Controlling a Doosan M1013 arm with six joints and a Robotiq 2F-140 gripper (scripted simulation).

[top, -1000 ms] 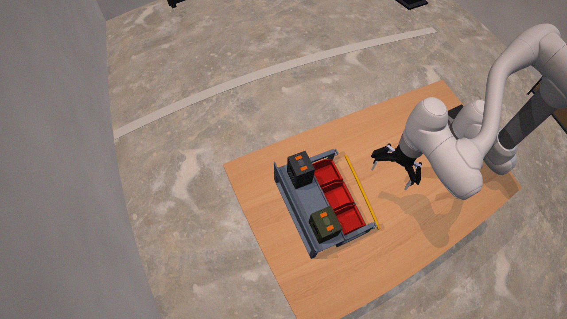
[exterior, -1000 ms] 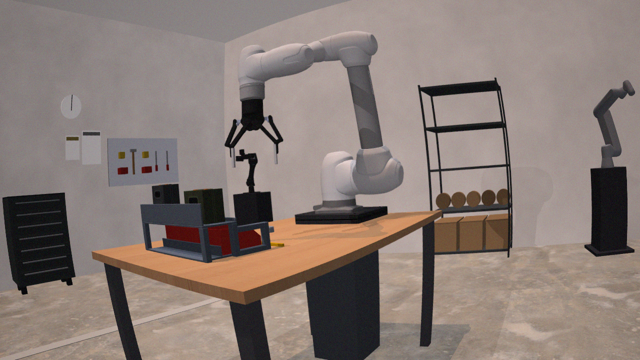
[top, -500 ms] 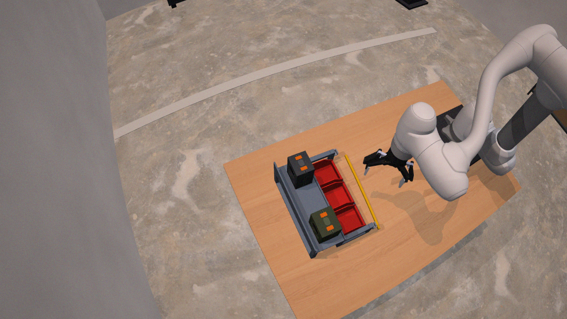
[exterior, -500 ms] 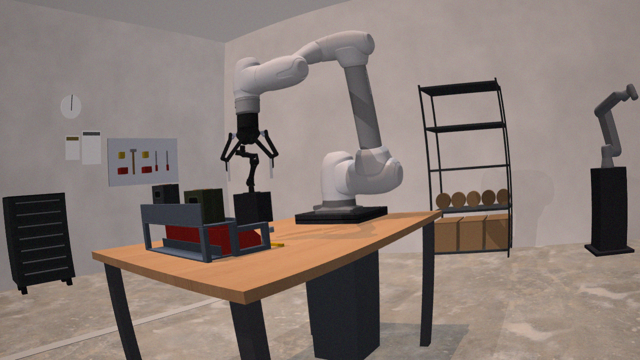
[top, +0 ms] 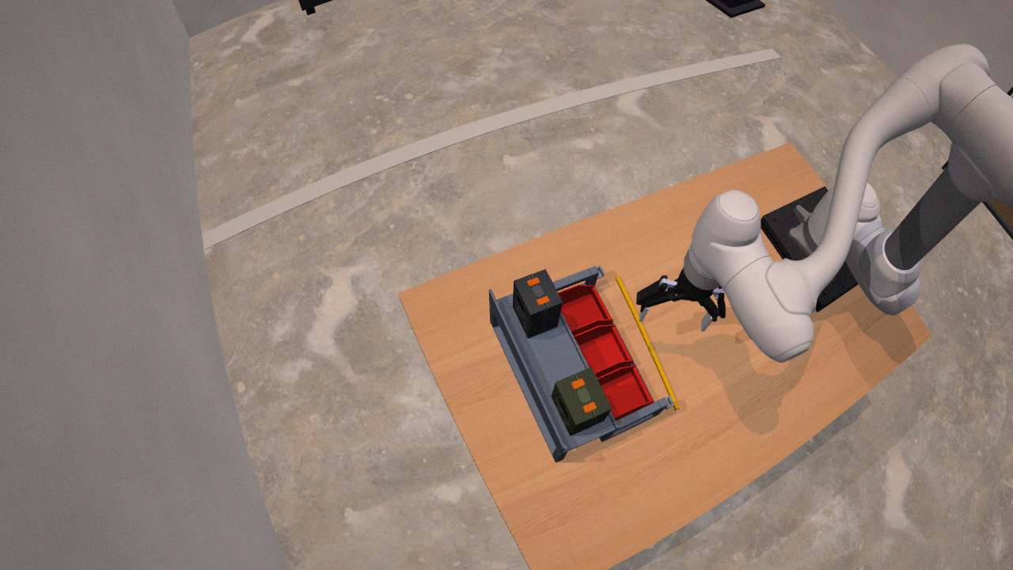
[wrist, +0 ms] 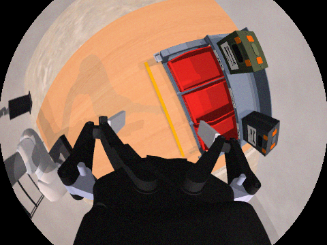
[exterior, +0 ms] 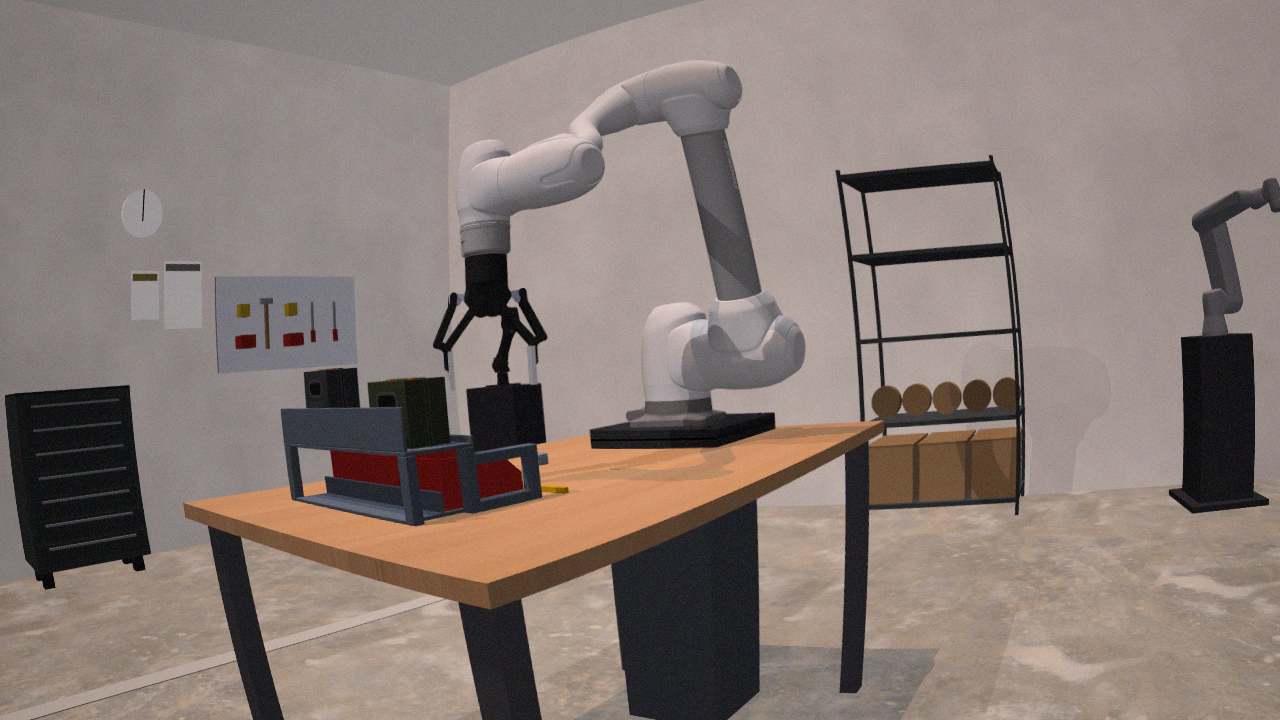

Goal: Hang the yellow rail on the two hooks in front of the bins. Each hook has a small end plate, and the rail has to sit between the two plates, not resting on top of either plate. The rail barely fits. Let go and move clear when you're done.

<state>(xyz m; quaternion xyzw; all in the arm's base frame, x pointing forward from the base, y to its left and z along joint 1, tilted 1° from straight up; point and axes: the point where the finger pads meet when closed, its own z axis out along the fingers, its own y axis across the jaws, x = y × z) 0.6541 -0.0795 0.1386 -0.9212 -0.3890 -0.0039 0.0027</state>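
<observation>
The yellow rail lies 17 cm below my hand and 3 cm to the right of it. From my hand the other things lie so: green box 27 cm ahead, 3 cm below, 2 cm to the left; rack bar 17 cm below, 6 cm ahead, 5 cm to the right; black box 22 cm ahead, 20 cm to the right, 2 cm below.
</observation>
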